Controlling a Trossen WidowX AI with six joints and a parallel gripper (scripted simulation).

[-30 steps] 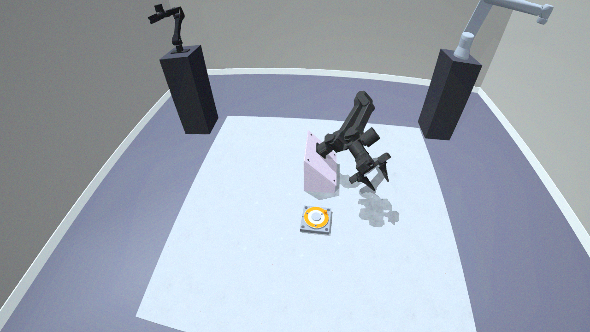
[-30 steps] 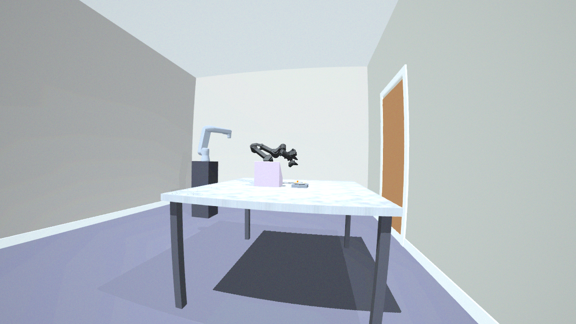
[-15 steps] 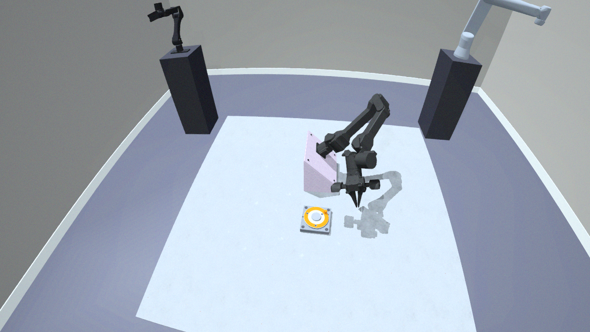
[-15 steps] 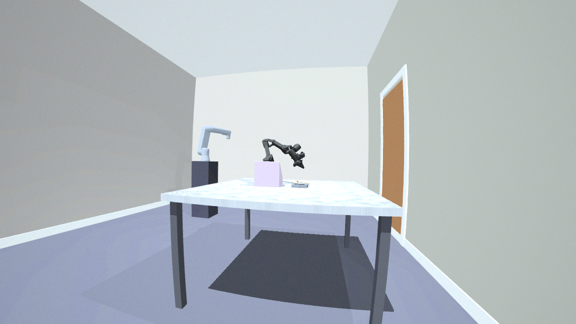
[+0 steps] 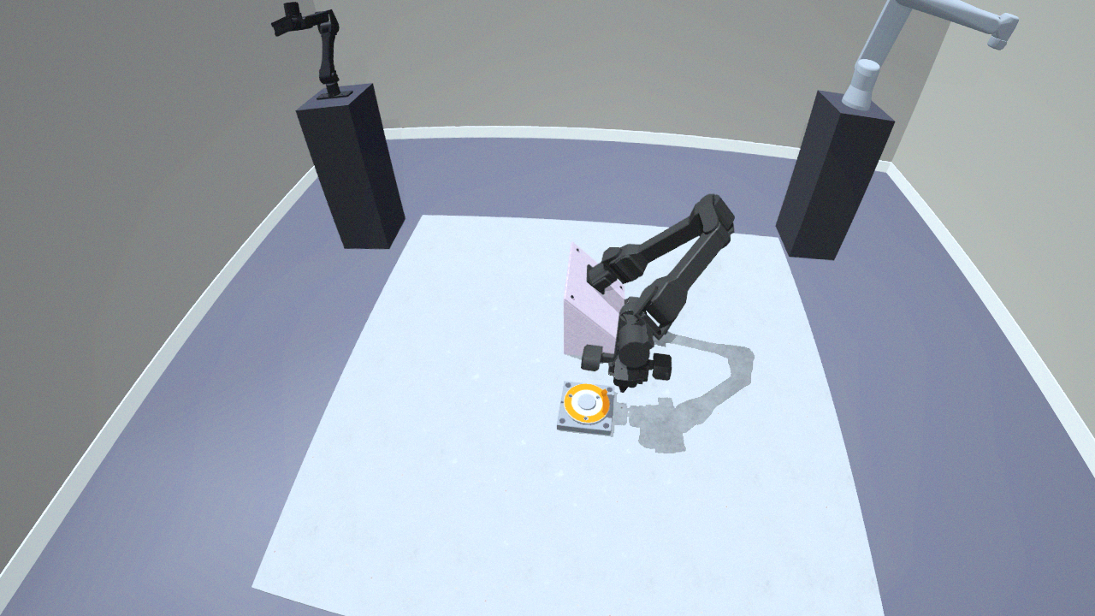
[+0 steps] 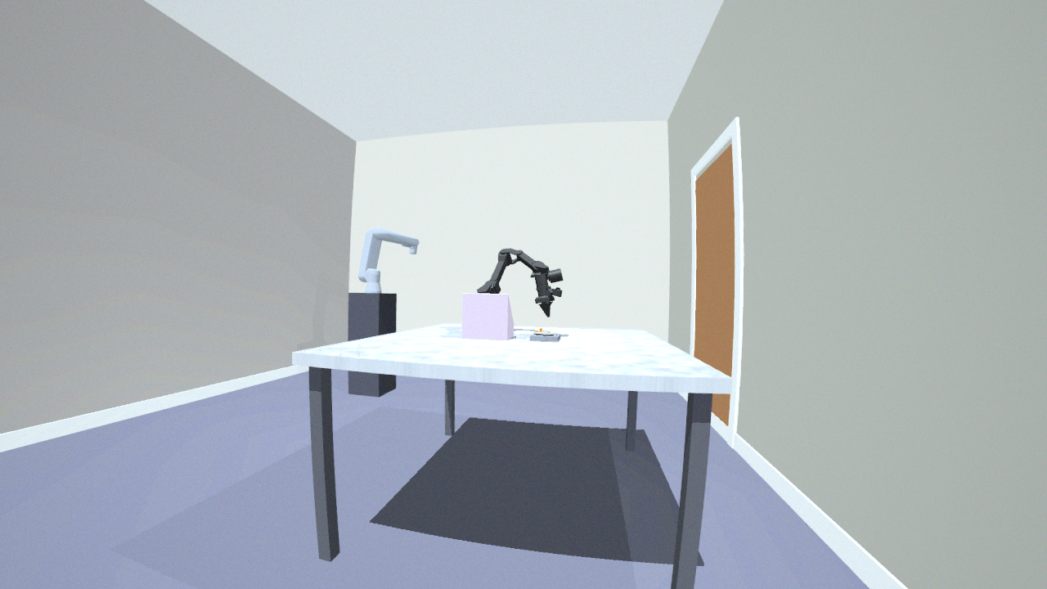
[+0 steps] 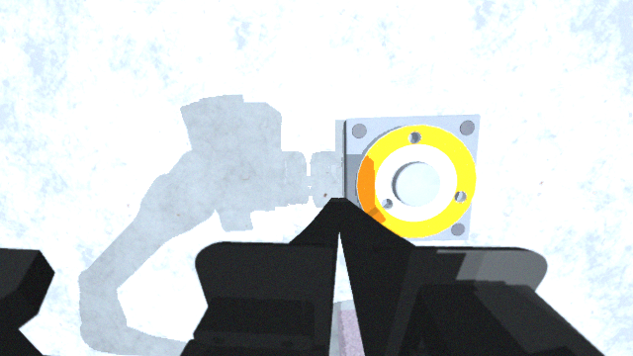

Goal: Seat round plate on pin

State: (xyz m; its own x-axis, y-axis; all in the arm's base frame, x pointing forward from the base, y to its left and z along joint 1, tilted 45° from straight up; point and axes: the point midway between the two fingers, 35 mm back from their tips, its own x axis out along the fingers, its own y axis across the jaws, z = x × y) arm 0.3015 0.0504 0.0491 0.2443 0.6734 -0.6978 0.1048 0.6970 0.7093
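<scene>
Now: the round plate 6 cm to the right of my gripper tip, 6 cm below it and 2 cm behind it. The rest, counted from my gripper tip: grey square base: 8 cm to the right, 8 cm below, 1 cm behind.
</scene>
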